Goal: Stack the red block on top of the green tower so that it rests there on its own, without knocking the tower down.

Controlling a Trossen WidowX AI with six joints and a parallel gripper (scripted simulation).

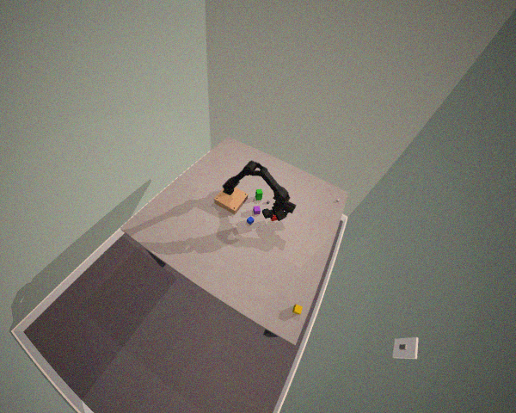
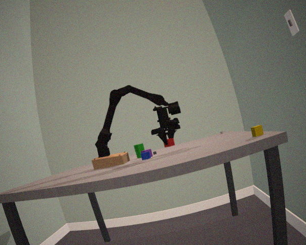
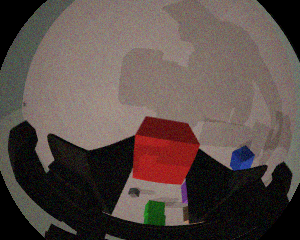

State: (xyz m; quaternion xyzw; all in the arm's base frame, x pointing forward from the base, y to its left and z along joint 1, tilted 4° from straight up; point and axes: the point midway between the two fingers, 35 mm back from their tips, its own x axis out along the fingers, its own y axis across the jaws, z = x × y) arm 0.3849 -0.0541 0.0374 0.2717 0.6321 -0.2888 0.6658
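The tiny dark object is 90 mm behind my gripper tip, 140 mm to the left of it and 30 mm below it. The rest, counted from my gripper tip: purple block 140 mm behind, 20 mm to the left, 20 mm below; then red block 10 mm above; then blue block 140 mm behind, 80 mm to the right, 20 mm below.
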